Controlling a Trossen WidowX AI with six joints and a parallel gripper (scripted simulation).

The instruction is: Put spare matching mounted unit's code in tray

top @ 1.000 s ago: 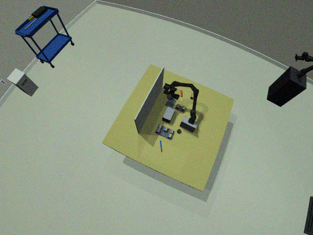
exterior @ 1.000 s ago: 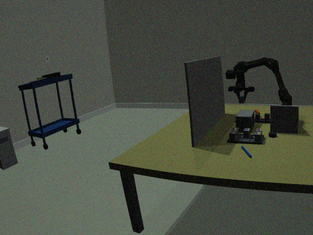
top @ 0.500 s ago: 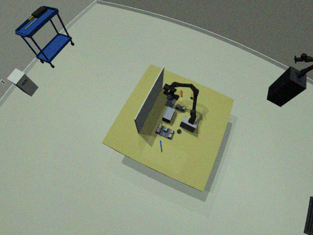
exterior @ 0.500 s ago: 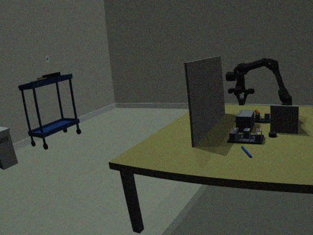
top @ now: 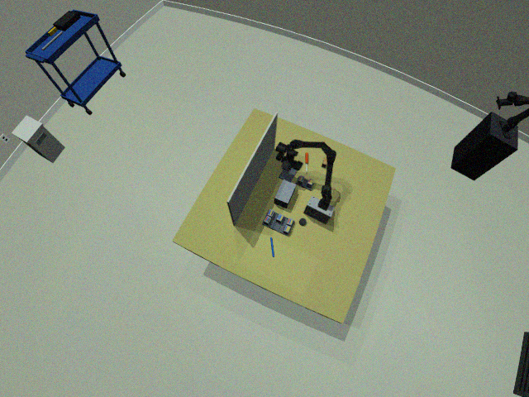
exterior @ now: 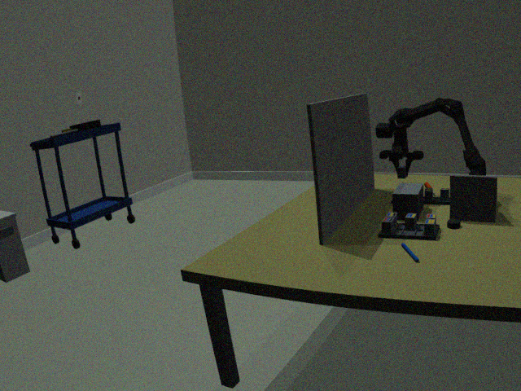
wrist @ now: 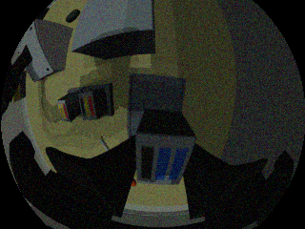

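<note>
My gripper tip is now 10 cm above the dark square tray and 1 cm past it. The rest, counted from my gripper tip: small stand 16 cm behind, 10 cm below, 1 cm to the left; then grey mounted unit 19 cm to the left, 7 cm behind, 6 cm below; then grey upright panel 19 cm to the left, 17 cm ahead, 12 cm above.
</note>
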